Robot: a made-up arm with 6 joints. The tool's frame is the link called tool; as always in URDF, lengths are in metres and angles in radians.
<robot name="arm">
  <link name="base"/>
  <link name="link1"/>
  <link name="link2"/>
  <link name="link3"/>
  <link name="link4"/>
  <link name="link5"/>
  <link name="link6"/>
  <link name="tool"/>
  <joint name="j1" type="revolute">
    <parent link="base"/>
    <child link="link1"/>
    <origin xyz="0.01 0.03 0.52" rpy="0 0 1.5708"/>
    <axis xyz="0 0 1"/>
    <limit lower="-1.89" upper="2.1" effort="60" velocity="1.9"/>
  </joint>
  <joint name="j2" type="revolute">
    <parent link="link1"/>
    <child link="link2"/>
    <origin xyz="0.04 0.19 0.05" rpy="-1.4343 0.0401 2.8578"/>
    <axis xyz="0 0 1"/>
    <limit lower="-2" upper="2.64" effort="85" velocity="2.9"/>
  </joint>
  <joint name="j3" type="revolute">
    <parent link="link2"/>
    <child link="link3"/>
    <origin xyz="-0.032 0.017 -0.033" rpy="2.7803 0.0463 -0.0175"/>
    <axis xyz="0 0 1"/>
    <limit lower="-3" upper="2.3" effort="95" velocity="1.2"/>
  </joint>
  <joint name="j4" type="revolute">
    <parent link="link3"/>
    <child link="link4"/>
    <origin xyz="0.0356 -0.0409 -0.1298" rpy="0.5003 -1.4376 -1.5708"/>
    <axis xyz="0 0 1"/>
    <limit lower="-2.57" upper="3.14" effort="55" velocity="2.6"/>
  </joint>
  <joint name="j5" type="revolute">
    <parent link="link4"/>
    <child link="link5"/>
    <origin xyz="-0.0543 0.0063 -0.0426" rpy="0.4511 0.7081 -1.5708"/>
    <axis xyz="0 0 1"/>
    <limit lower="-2.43" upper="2.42" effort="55" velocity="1.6"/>
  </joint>
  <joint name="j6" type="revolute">
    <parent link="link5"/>
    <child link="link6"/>
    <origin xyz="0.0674 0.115 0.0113" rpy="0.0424 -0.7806 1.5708"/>
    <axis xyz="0 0 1"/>
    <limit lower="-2.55" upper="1.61" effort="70" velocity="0.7"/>
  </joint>
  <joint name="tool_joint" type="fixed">
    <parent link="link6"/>
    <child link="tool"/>
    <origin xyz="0.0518 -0.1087 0.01" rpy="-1.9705 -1.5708 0"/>
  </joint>
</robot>
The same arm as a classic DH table. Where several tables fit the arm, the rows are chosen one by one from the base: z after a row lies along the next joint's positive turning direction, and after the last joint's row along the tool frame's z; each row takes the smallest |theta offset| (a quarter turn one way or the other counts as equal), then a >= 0, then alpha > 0; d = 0 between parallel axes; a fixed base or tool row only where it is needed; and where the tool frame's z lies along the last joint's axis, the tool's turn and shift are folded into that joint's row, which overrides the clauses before.
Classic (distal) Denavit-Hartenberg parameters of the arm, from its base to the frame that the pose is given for. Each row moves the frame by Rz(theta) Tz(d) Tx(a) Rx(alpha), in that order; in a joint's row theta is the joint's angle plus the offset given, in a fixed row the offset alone. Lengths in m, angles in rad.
base (fixed): theta_offset 1.249; d 0; a 0.0316; alpha 0
j1: theta_offset 0.0325; d 0.5966; a -0.0159; alpha 1.4344
j2: theta_offset -0.0989; d -0.2608; a 0.0341; alpha -2.7775
j3: theta_offset 0.3738; d -0.1584; a -0.0114; alpha 1.4541
j4: theta_offset 0.8664; d -0.1216; a -0.0473; alpha 0.818
j5: theta_offset -1.0395; d 0.1604; a 0.0742; alpha 0.7815
j6: theta_offset 1.1282; d -0.1472; a 0.09; alpha -1.5708
tool (fixed): theta_offset -1.5708; d -0.08; a 0; alpha 0
Joint limits (rad, base to tool): -1.89..2.1 -2..2.64 -3..2.3 -2.57..3.14 -2.43..2.42 -2.55..1.61

